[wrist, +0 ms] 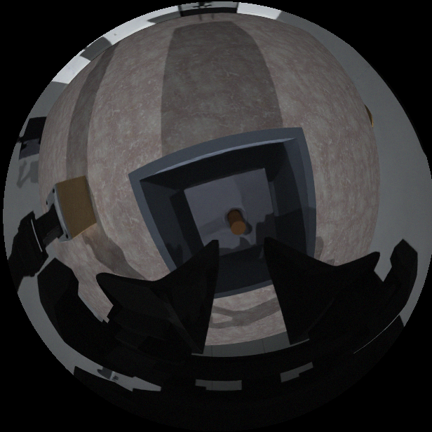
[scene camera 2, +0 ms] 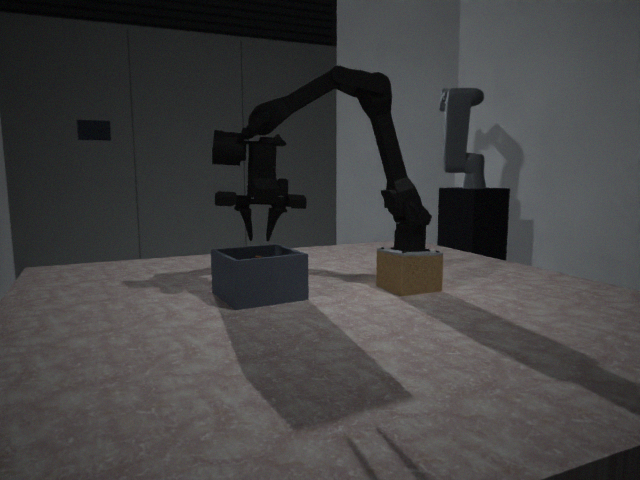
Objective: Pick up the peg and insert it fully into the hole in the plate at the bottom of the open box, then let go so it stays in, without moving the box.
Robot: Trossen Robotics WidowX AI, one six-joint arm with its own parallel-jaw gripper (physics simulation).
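Places are measured from the arm's base along level axes (x down, y ahead, z right), in centimetres.
Pixels of known places: gripper, between the fingertips: (scene camera 2: 259,240); arm's base, origin of its link: (scene camera 2: 410,250).
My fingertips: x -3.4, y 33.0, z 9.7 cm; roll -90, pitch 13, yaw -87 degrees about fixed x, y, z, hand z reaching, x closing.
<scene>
Ahead of a thing's pixels: the offset from my fingertips to its top centre. Level surfaces: height alone.
The orange-brown peg (wrist: 236,223) stands in the hole of the grey plate (wrist: 210,200) at the bottom of the box in the wrist view, with a ring-shaped edge showing at its base. It leans slightly or looks so from this angle; its depth in the hole cannot be told. A small orange bit of the peg {dx +3.4, dy +0.2, dz +0.3 cm} (scene camera 2: 257,256) shows over the rim in the scene view. The blue-grey open box {dx +2.4, dy +0.3, dz +0.3 cm} (scene camera 2: 261,281) (wrist: 215,147) stands on the table. My gripper (scene camera 2: 260,239) (wrist: 241,244) is above the box, pointing down, fingers apart with nothing between them, clear of the peg.
The box walls rise around the plate and peg. The arm's base stands on a tan block (scene camera 2: 409,272) (wrist: 76,207) to the right of the box in the scene view. Another grey arm (scene camera 2: 457,131) stands on a black pedestal (scene camera 2: 473,219) in the background, beyond the table {dx +12.1 cm} (scene camera 2: 155,372).
</scene>
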